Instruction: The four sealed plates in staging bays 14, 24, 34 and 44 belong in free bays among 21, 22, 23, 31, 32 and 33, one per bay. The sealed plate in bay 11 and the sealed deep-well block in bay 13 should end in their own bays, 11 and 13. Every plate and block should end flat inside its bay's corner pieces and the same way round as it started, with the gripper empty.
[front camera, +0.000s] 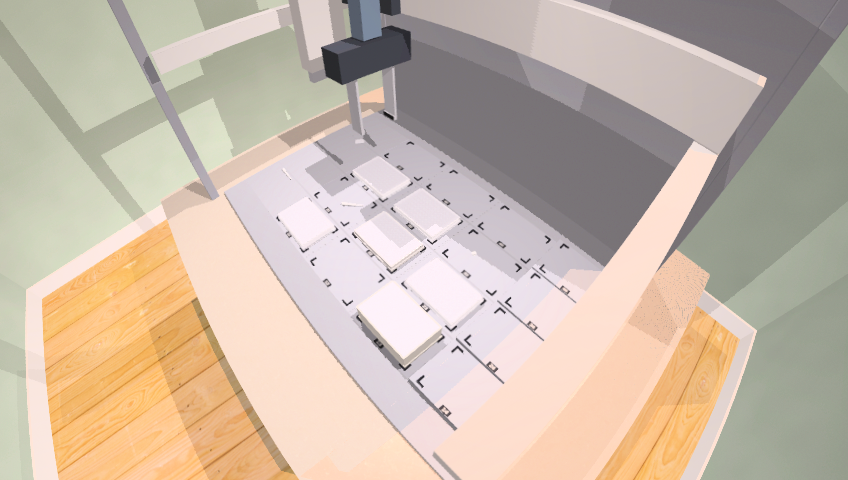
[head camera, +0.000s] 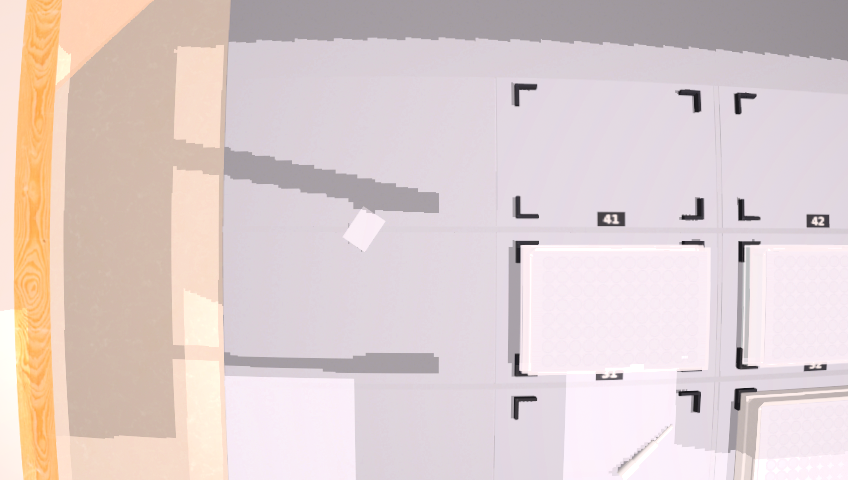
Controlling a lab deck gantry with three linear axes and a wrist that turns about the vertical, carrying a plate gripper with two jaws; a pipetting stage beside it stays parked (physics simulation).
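Places are measured from the robot's base along level axes (x left, y back, z up), in millimetres.
Where they show: gripper, fingertip midpoint: [front camera: 375, 124]; robot's base, link origin: [front camera: 278, 218].
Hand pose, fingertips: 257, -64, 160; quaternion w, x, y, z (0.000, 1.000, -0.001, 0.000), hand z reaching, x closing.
Things, the pixels of their top centre, and the offset from my fingertips, as dx, dy, dz. "*": a spot on its surface instead.
- bay 31, surface spot: [head camera: 615, 309] [front camera: 379, 173] * +1, +5, -145
- bay 32, surface spot: [head camera: 803, 303] * +2, -135, -145
- bay 22, surface spot: [head camera: 803, 443] * -98, -140, -145
- bay 23, surface spot: [front camera: 444, 291] * -110, -333, -146
- bay 11 plate, top centre: [front camera: 304, 219] -214, +0, -146
- tall bay 13 block, top centre: [front camera: 397, 317] -214, -328, -118
- thin white stick, top centre: [head camera: 650, 455] [front camera: 352, 203] -103, -28, -152
- small white piece, top centre: [head camera: 363, 229] [front camera: 359, 141] +53, +169, -159
- tiny light object, top centre: [front camera: 474, 252] +1, -305, -156
My gripper [front camera: 375, 124] is open and empty, above the deck's far end beyond bays 31 and 41; it does not show in the head view. Sealed plates lie in bay 31 [front camera: 381, 177] [head camera: 615, 309], bay 32 [front camera: 426, 212] [head camera: 803, 303], bay 22 [front camera: 387, 239] [head camera: 803, 443] and bay 23 [front camera: 444, 291]; the one in bay 22 looks thicker. The bay 11 plate [front camera: 306, 221] and the tall bay 13 block [front camera: 399, 318] sit in their bays. They look flat, though some corner pieces are hidden. No plate shows in bays 14, 24, 34 or 44.
A thin white stick [front camera: 351, 204] [head camera: 645, 450] lies across bay 21. A small white piece [front camera: 358, 141] [head camera: 364, 229] lies beyond the bays. A tiny light object [front camera: 474, 253] lies in bay 33. Another stick [front camera: 286, 174] lies beyond bay 11. A light rail [front camera: 601, 333] crosses the foreground.
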